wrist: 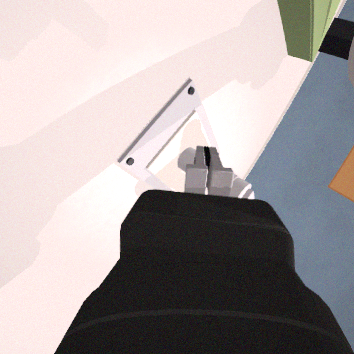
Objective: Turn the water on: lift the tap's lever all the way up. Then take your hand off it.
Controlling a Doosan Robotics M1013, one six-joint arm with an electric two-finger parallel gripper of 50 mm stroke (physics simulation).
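The tap's grey cylindrical part, which looks like the lever, shows its rounded end just left of the fingertips. A pale ringed part shows to the right of the fingers. The middle between them is hidden behind the fingers. A light four-sided frame with dark screws surrounds the rounded end; its lower part is hidden by the gripper. My gripper is shut with nothing between its fingers. Its fingers overlap the grey part in this view; whether they touch it, and how high the lever stands, I cannot tell.
A green block stands at the upper right on the pale surface. The surface's edge runs diagonally on the right, with blue floor beyond. A black piece and an orange-brown item show at the right.
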